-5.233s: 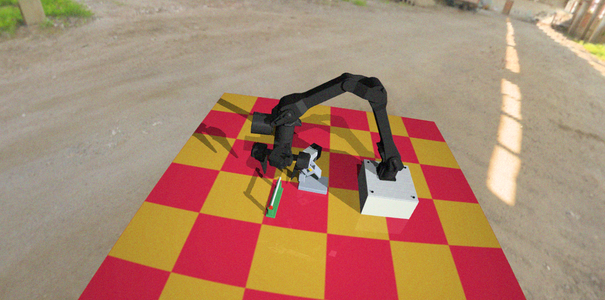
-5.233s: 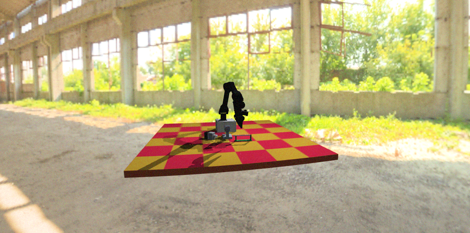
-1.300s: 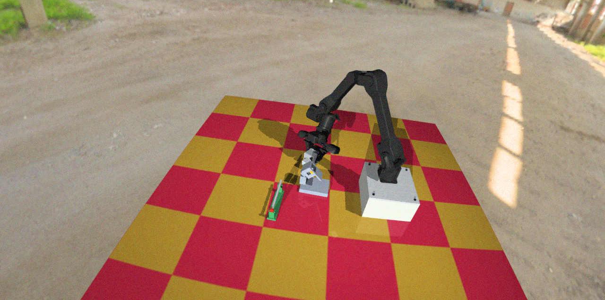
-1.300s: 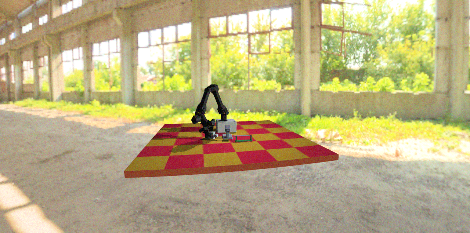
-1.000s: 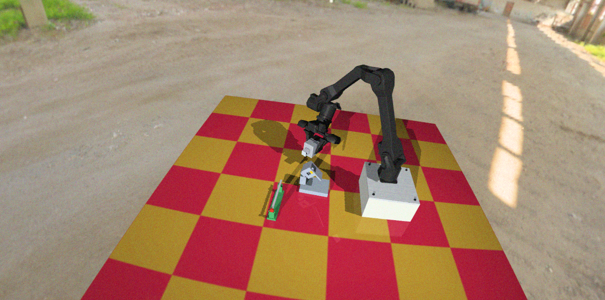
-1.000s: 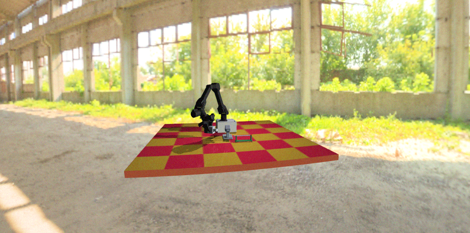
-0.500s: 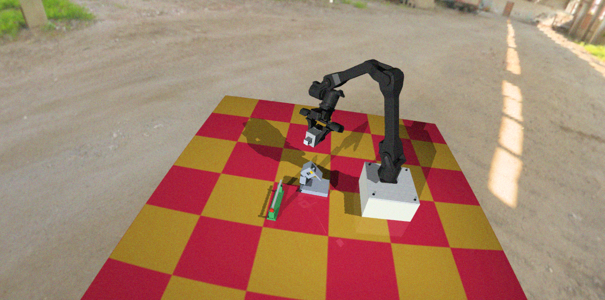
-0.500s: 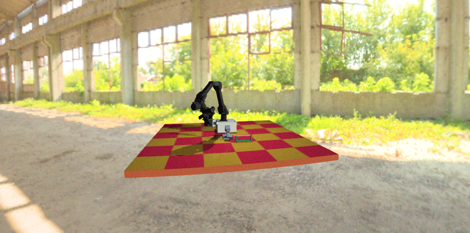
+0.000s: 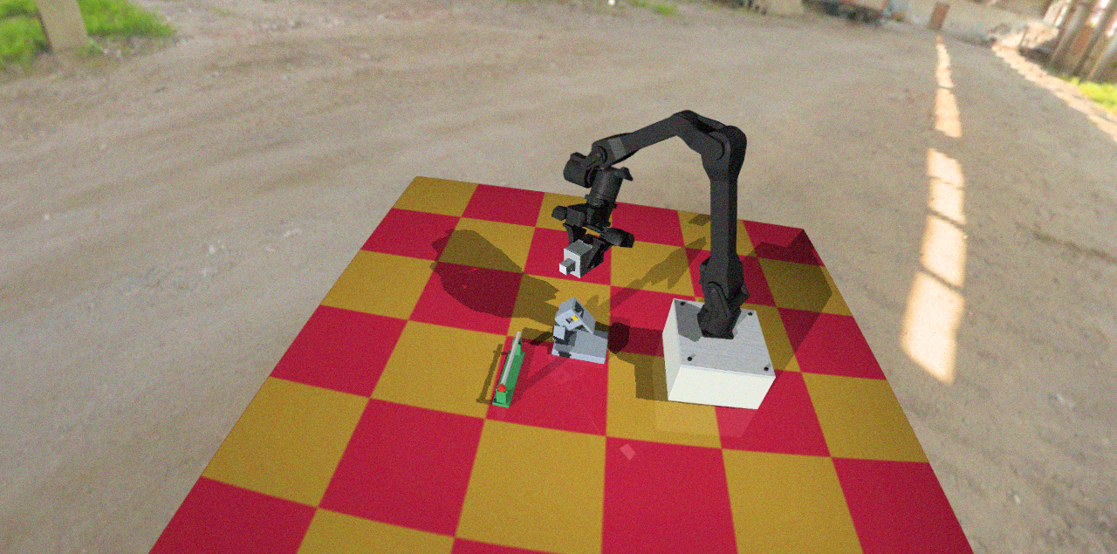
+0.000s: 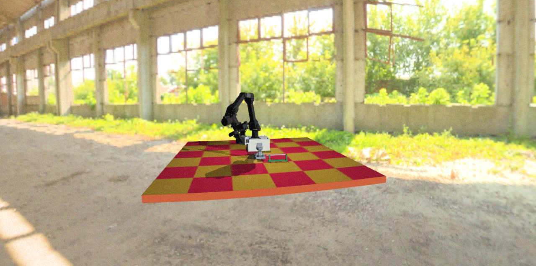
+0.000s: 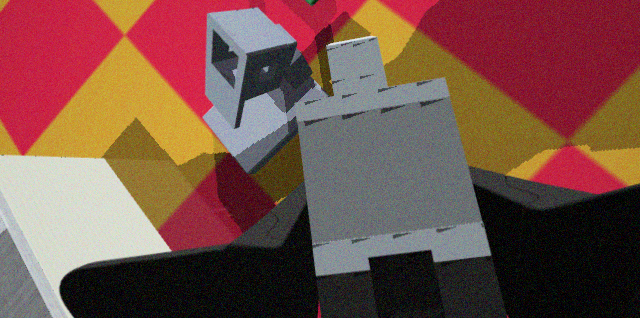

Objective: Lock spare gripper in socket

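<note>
My gripper tip is 12 cm short of the green cradle, 22 cm to the right of it and 10 cm above it. From my gripper tip the other things lie so: spare gripper: 1 cm above; grey mount: 12 cm to the left, 7 cm below.
</note>
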